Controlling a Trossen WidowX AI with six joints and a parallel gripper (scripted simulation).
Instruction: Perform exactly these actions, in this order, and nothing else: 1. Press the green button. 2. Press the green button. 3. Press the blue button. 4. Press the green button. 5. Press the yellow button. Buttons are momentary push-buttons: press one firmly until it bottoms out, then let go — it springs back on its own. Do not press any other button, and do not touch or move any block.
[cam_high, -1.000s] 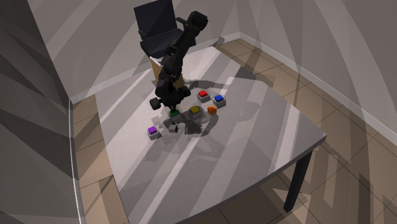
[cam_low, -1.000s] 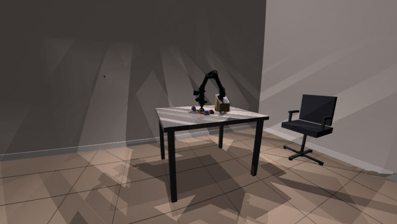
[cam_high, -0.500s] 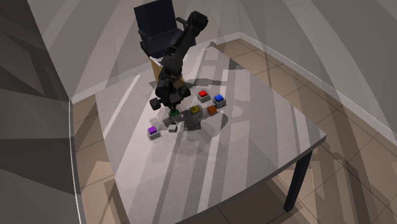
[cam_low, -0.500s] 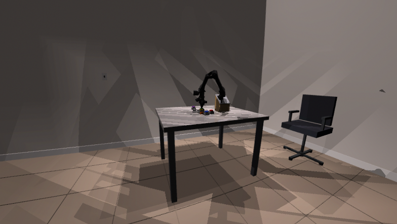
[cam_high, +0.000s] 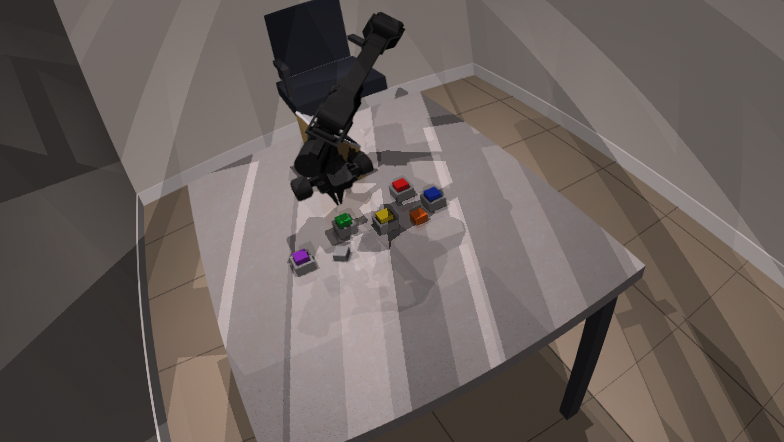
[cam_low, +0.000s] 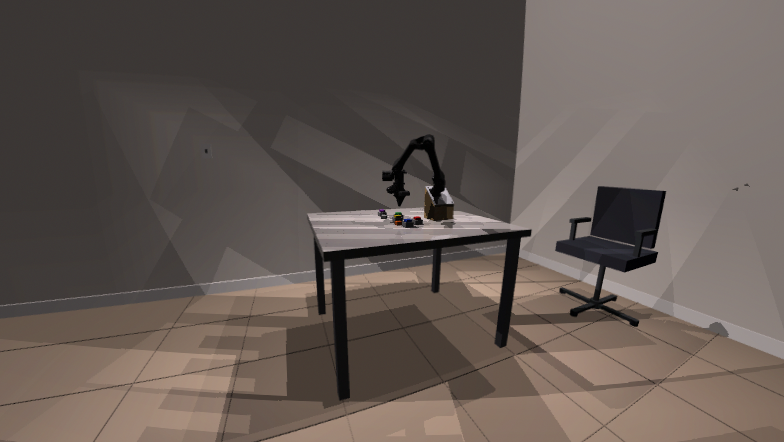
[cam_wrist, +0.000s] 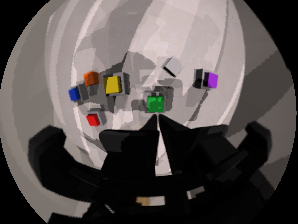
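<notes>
Right now the green button is 5 cm below my gripper tip. Also, from my gripper tip: small grey block (8 cm ahead, 7 cm below, 6 cm to the right); then purple button (14 cm to the right, 5 cm below, 4 cm ahead); then yellow button (8 cm to the left, 6 cm ahead, 5 cm below).
</notes>
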